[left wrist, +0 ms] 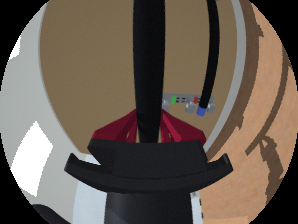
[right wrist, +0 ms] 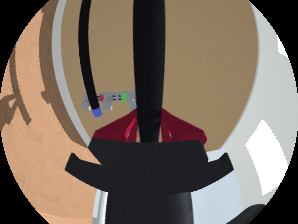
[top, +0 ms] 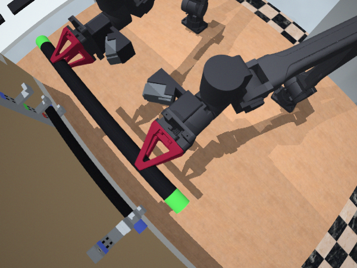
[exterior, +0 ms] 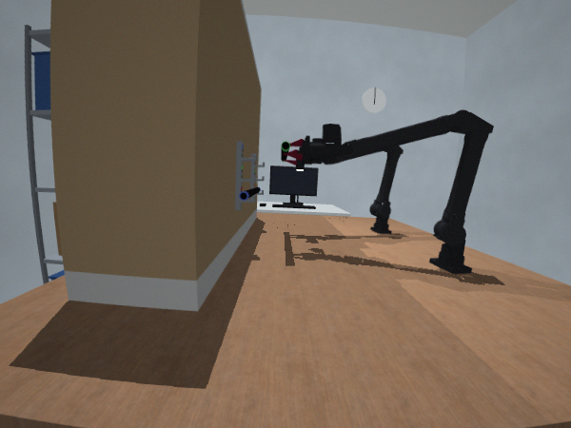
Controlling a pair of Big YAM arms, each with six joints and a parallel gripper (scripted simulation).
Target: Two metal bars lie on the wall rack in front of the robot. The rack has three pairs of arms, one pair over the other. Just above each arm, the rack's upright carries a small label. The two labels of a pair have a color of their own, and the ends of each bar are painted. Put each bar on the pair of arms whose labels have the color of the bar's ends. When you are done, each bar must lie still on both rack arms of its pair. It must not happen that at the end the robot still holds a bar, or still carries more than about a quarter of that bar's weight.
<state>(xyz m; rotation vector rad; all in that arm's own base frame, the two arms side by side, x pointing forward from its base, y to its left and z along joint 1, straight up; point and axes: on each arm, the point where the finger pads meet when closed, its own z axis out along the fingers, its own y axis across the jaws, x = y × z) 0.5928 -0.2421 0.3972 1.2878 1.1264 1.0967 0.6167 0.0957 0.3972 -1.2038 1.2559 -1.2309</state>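
Now: left hand 15 cm to the left of the green-ended bar. Round my left hand: brown wall: 32 cm ahead, 14 cm to the right, 5 cm above; then blue-ended bar: 14 cm ahead, 15 cm to the right, 18 cm below.
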